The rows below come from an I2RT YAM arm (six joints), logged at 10 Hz.
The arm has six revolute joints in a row. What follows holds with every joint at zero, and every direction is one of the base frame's.
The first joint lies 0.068 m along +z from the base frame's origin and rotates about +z.
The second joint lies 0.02 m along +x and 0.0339 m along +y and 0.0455 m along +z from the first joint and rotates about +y.
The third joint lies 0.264 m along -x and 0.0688 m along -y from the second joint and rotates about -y.
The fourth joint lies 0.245 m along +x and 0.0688 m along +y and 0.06 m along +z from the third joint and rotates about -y.
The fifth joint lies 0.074 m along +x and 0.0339 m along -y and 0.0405 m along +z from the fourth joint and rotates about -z.
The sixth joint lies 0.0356 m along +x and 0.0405 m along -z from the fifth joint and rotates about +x.
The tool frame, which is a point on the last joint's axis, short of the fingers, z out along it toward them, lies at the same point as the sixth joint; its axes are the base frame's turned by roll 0, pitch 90 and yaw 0 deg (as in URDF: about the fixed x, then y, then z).
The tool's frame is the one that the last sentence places.
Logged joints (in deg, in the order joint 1, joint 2, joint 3, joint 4, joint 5, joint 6), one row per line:
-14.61, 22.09, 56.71, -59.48, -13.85, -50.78
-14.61, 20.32, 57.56, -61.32, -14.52, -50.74
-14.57, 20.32, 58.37, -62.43, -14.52, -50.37
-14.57, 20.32, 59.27, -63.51, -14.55, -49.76
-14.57, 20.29, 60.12, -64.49, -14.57, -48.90
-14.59, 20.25, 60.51, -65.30, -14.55, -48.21
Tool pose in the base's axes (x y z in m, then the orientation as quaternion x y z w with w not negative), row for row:
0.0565, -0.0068, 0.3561, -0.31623, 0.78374, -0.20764, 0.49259
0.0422, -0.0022, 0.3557, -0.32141, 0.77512, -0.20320, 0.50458
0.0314, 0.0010, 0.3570, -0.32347, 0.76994, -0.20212, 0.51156
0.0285, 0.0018, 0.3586, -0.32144, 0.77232, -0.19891, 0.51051
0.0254, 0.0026, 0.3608, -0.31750, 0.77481, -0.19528, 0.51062
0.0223, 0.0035, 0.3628, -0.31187, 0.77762, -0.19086, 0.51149
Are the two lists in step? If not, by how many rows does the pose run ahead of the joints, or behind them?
The pose runs 1 row behind the joints: the pose in row i belongs to the joints in row i - 1.
